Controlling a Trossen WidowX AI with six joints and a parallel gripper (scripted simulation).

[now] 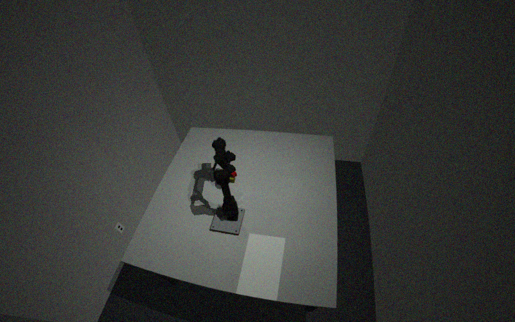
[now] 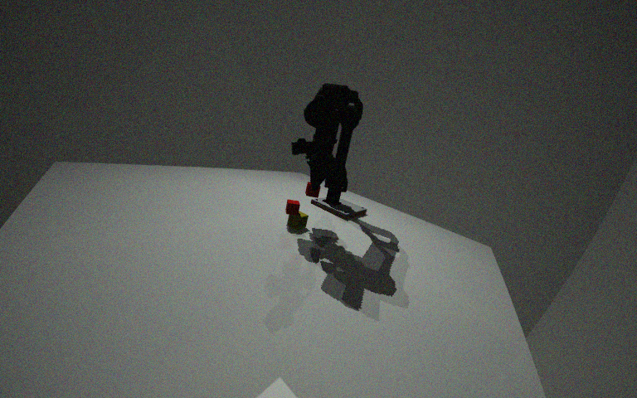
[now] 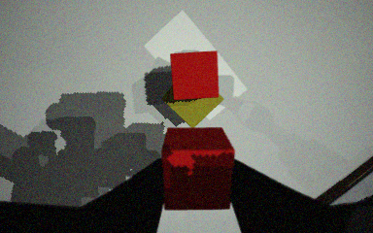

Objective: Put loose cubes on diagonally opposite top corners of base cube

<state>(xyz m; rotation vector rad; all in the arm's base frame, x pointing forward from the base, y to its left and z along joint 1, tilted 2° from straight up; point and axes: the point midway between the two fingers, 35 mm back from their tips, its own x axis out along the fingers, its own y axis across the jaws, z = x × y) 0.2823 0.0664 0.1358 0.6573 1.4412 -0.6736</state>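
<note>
Right now the yellow cube is 100 mm below my gripper tip, 20 mm to the right of it and 10 mm ahead of it.
</note>
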